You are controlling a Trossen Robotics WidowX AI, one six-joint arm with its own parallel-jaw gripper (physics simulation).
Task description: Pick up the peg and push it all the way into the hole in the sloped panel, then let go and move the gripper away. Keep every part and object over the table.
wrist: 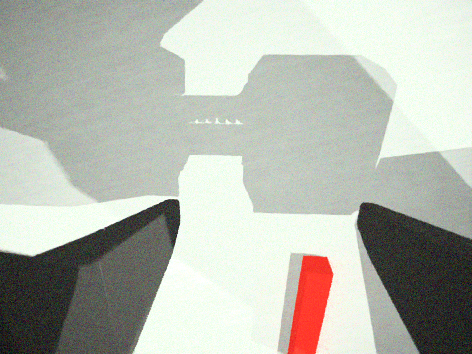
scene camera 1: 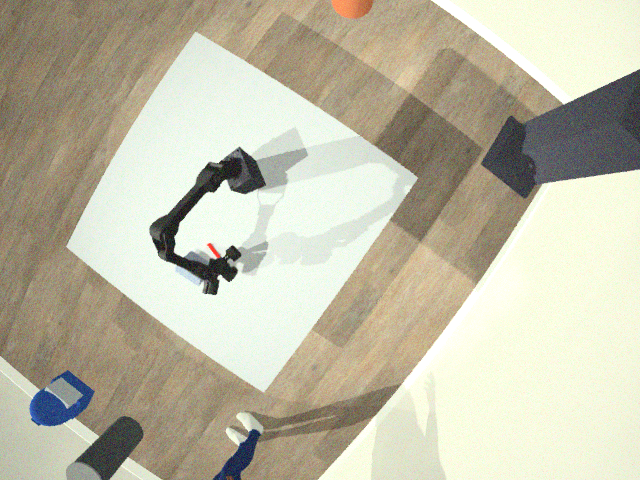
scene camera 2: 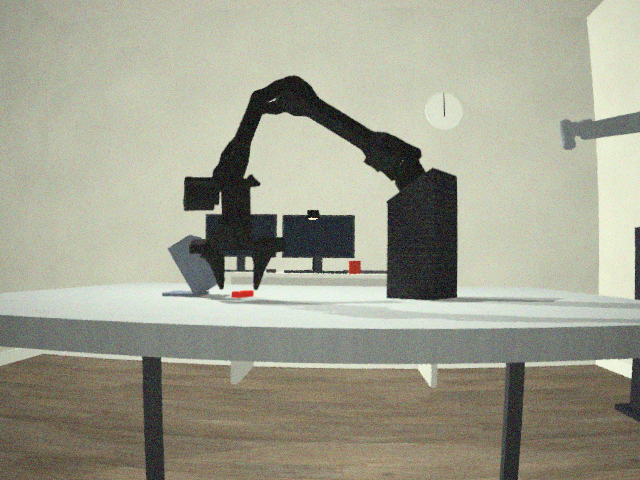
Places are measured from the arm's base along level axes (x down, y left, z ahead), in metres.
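Pixels of known places: gripper, fingertip midpoint: (wrist: 268, 211) (scene camera 1: 227, 259) (scene camera 2: 238, 289); arm's base, link origin: (scene camera 1: 232, 169) (scene camera 2: 419, 191).
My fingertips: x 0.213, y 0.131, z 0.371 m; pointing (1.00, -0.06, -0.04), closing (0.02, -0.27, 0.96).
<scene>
Ahead of a thing's pixels: the offset from my fingertips to its top centre. Level surfaces: height alone.
The red peg {dx +0.006, dy -0.081, dz +0.004 m} (scene camera 1: 213, 250) (scene camera 2: 242, 293) (wrist: 313, 305) lies flat on the white table {dx +0.018 m} (scene camera 1: 289, 330) (scene camera 2: 330, 310). The gripper (scene camera 2: 239, 287) (wrist: 269, 204) is open and empty, with its fingertips a little above the table. In the wrist view the peg shows low in the frame, between the fingers' sides and nearer the right finger; its lower end is cut off. The blue-grey sloped panel {dx -0.109, dy -0.100, dz +0.111 m} (scene camera 1: 188, 273) (scene camera 2: 192, 266) stands beside the gripper, at its left in scene camera 2. Part of the panel is hidden by the arm. Its hole cannot be made out.
The arm's black base (scene camera 1: 245, 173) (scene camera 2: 422, 242) stands on the table to the right in scene camera 2. Monitors (scene camera 2: 318, 236) and a red cube (scene camera 2: 354, 267) are on another desk behind. A person's legs (scene camera 1: 240, 457) show on the floor beyond the table's edge.
</scene>
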